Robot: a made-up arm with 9 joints. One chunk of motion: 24 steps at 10 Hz.
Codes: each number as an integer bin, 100 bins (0 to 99) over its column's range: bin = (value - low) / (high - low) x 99, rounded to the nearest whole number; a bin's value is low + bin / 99 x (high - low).
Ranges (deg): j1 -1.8..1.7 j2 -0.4..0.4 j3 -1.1..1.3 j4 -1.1..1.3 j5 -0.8..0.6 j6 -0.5..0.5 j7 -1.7..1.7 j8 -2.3..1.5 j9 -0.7..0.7
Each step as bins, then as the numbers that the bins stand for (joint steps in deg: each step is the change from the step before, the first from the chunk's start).
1 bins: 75 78 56 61 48 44 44 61 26
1 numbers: 0.852 0.230 0.258 0.379 -0.121 -0.056 -0.189 0.041 -0.332
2 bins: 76 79 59 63 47 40 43 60 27
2 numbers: 0.887 0.238 0.330 0.427 -0.135 -0.096 -0.223 0.003 -0.318
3 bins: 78 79 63 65 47 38 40 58 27
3 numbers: 0.958 0.238 0.427 0.476 -0.135 -0.116 -0.326 -0.074 -0.318
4 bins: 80 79 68 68 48 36 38 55 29
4 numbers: 1.028 0.238 0.548 0.548 -0.121 -0.136 -0.395 -0.189 -0.290
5 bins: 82 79 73 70 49 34 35 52 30
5 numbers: 1.099 0.238 0.670 0.597 -0.107 -0.157 -0.498 -0.304 -0.276
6 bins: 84 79 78 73 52 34 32 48 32
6 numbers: 1.170 0.238 0.791 0.670 -0.065 -0.157 -0.601 -0.458 -0.247
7 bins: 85 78 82 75 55 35 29 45 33
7 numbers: 1.205 0.230 0.888 0.718 -0.022 -0.146 -0.704 -0.573 -0.233
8 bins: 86 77 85 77 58 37 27 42 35
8 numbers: 1.240 0.222 0.961 0.767 0.020 -0.126 -0.773 -0.688 -0.205
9 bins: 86 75 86 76 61 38 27 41 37
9 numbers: 1.240 0.206 0.985 0.742 0.063 -0.116 -0.773 -0.726 -0.177
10 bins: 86 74 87 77 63 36 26 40 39
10 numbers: 1.240 0.198 1.009 0.767 0.091 -0.136 -0.807 -0.765 -0.148
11 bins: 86 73 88 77 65 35 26 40 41
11 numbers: 1.240 0.190 1.033 0.767 0.119 -0.146 -0.807 -0.765 -0.120
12 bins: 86 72 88 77 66 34 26 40 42
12 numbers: 1.240 0.182 1.033 0.767 0.133 -0.157 -0.807 -0.765 -0.106
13 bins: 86 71 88 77 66 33 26 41 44
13 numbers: 1.240 0.174 1.033 0.767 0.133 -0.167 -0.807 -0.726 -0.078
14 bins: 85 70 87 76 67 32 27 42 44
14 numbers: 1.205 0.166 1.009 0.742 0.147 -0.177 -0.773 -0.688 -0.078
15 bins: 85 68 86 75 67 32 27 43 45
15 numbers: 1.205 0.149 0.985 0.718 0.147 -0.177 -0.773 -0.649 -0.064
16 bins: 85 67 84 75 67 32 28 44 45
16 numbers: 1.205 0.141 0.936 0.718 0.147 -0.177 -0.738 -0.611 -0.064
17 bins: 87 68 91 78 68 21 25 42 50
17 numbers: 1.276 0.149 1.106 0.791 0.162 -0.288 -0.841 -0.688 0.007
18 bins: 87 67 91 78 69 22 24 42 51
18 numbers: 1.276 0.141 1.106 0.791 0.176 -0.278 -0.876 -0.688 0.021
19 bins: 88 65 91 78 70 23 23 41 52
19 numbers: 1.311 0.125 1.106 0.791 0.190 -0.268 -0.910 -0.726 0.035
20 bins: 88 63 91 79 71 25 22 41 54
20 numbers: 1.311 0.109 1.106 0.815 0.204 -0.247 -0.944 -0.726 0.064
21 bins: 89 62 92 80 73 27 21 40 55
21 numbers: 1.346 0.101 1.130 0.839 0.232 -0.227 -0.979 -0.765 0.078
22 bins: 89 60 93 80 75 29 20 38 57
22 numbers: 1.346 0.085 1.155 0.839 0.261 -0.207 -1.013 -0.841 0.106
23 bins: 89 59 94 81 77 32 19 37 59
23 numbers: 1.346 0.077 1.179 0.864 0.289 -0.177 -1.047 -0.880 0.134
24 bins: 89 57 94 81 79 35 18 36 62
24 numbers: 1.346 0.061 1.179 0.864 0.317 -0.146 -1.082 -0.918 0.177
